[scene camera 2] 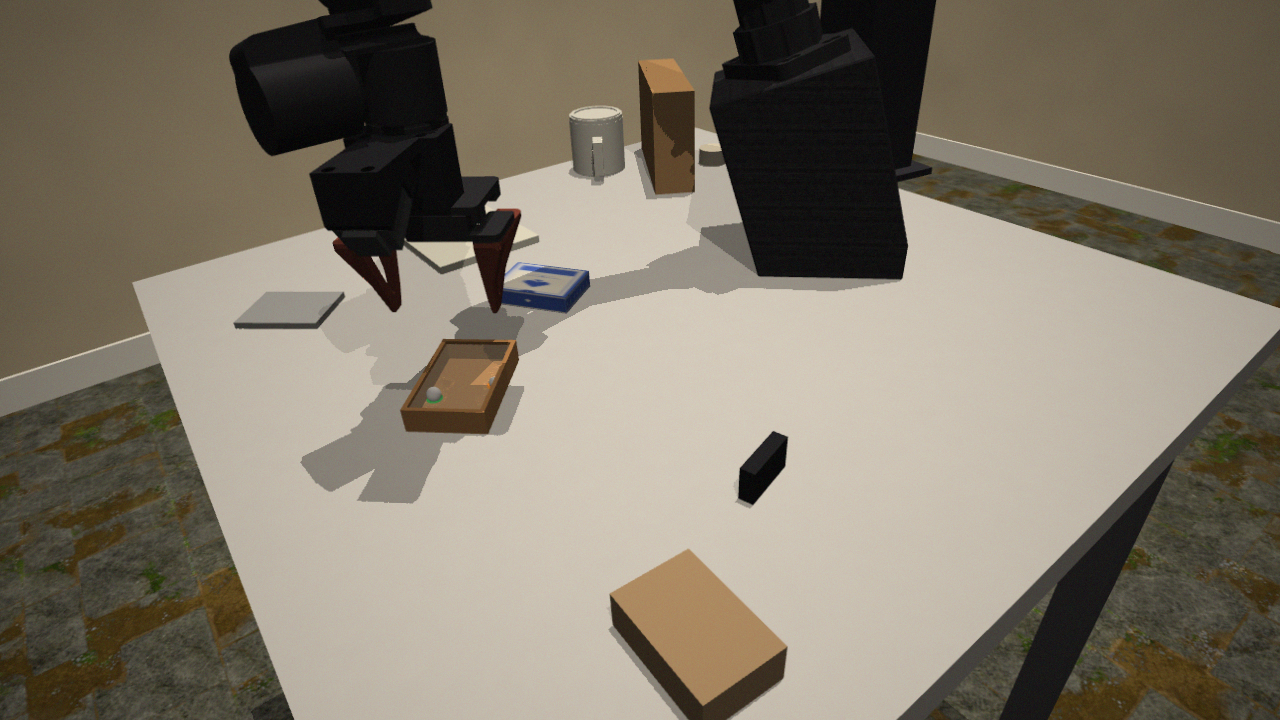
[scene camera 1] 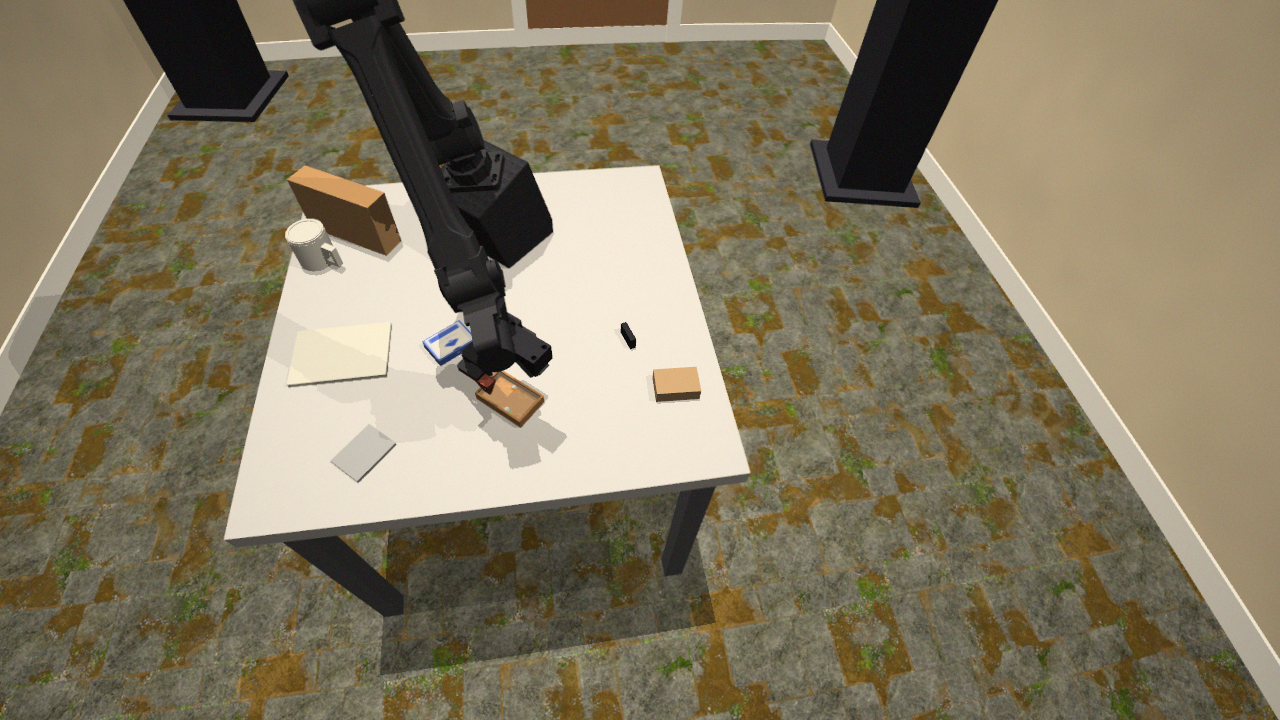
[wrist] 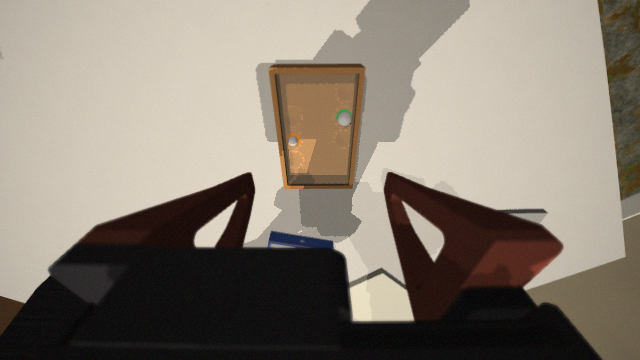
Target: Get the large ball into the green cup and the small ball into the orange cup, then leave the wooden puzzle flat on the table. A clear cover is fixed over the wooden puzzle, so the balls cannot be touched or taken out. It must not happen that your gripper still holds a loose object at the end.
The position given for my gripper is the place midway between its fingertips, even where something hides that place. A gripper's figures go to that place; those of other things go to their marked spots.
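Labels:
The grey tile (scene camera 2: 273, 310) sits 0.86 m from the lens. A wooden puzzle (scene camera 2: 461, 389) is at 0.63 m from the lens, and my gripper (scene camera 2: 446, 309) is at 0.61 m from the lens. As for the marked spots on the grey tile and the wooden puzzle, they are 0.30 m apart.

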